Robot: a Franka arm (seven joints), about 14 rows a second.
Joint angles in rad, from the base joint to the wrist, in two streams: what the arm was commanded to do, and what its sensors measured. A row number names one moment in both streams.
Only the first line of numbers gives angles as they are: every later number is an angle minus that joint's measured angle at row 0.
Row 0, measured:
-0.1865 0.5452 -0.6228 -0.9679 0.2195 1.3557 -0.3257
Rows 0 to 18, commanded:
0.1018 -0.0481 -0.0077 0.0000 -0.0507 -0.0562 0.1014
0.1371 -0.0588 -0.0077 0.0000 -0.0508 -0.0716 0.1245
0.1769 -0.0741 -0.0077 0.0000 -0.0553 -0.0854 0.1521
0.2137 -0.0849 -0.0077 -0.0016 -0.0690 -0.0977 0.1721
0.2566 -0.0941 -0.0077 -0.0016 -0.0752 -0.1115 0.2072
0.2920 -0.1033 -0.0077 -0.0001 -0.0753 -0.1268 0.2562
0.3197 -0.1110 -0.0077 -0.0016 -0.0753 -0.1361 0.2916
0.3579 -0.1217 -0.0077 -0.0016 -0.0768 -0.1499 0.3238
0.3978 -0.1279 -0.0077 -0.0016 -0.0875 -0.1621 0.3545
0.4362 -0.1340 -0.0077 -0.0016 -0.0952 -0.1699 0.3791
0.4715 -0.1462 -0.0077 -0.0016 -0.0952 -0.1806 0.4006
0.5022 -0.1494 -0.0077 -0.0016 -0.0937 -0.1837 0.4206
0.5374 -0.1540 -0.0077 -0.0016 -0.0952 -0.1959 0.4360
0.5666 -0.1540 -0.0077 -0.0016 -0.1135 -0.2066 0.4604
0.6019 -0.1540 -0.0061 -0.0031 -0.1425 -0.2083 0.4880
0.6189 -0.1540 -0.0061 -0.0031 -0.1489 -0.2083 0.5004
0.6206 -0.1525 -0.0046 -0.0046 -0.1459 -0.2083 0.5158
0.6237 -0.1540 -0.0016 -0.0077 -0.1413 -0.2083 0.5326
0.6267 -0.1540 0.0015 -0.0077 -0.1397 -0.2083 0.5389
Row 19, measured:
0.6178 -0.1359 0.0011 0.0053 -0.1250 -0.1979 0.5078
